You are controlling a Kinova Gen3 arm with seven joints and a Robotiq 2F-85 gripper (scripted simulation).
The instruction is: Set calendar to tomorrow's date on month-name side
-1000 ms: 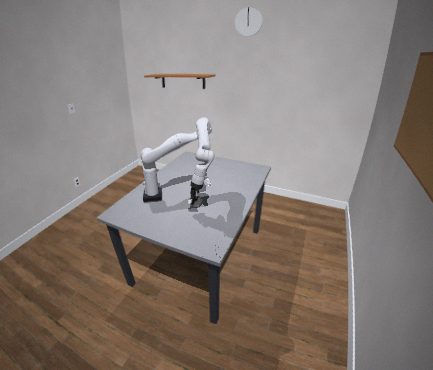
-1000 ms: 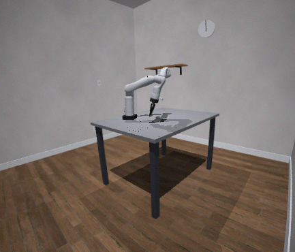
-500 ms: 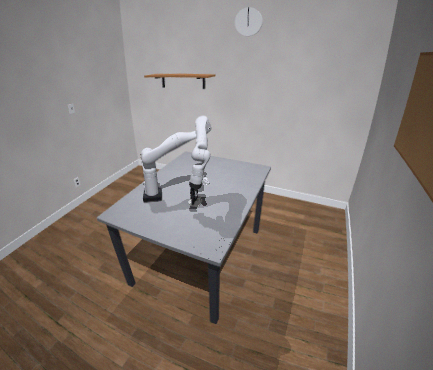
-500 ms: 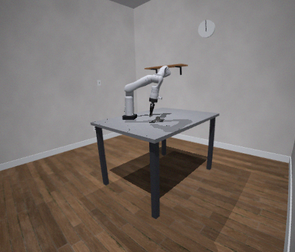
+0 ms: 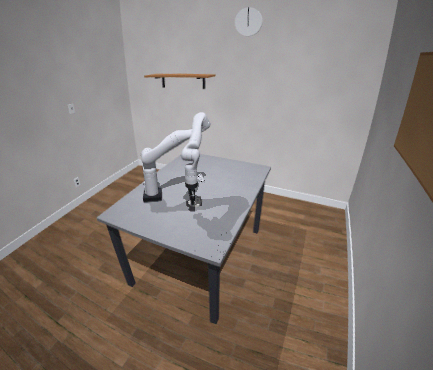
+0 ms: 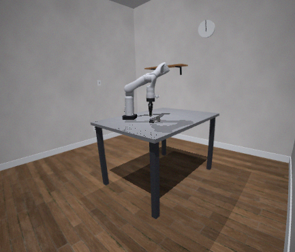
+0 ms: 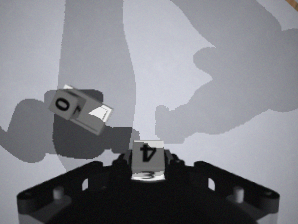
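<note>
Now: hand 1 cm above the white digit cube. Round my hand: calendar tray: 11 cm to the left, 9 cm below.
</note>
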